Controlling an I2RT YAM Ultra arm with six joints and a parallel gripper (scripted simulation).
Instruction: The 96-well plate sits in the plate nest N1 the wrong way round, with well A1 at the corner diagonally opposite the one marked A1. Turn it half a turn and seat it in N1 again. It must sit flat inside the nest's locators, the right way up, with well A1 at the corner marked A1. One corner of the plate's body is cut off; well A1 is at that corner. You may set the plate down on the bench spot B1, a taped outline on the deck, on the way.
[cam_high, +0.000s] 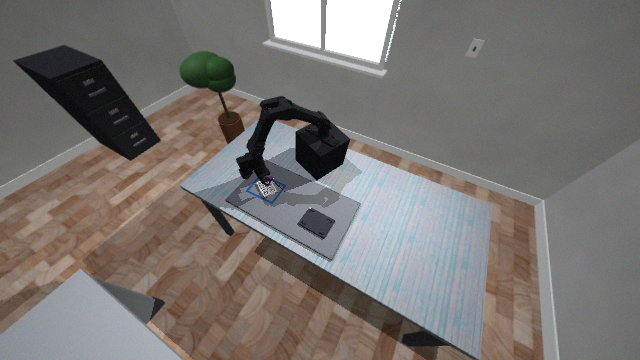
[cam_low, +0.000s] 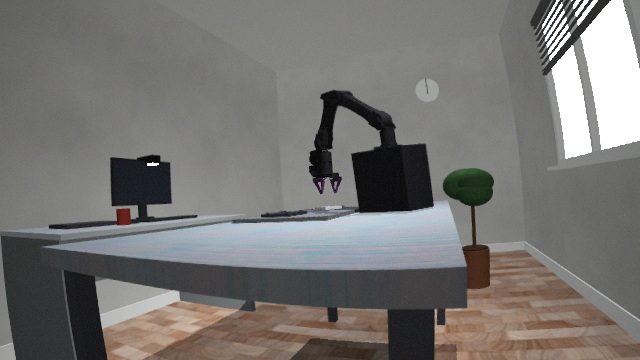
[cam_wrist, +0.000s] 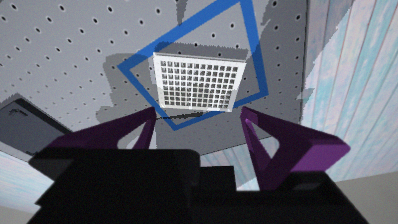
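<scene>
My gripper is now 8 cm above the white 96-well plate. Round my hand: dark plate nest N1 (38 cm to the left, 8 cm below, 1 cm behind).
</scene>
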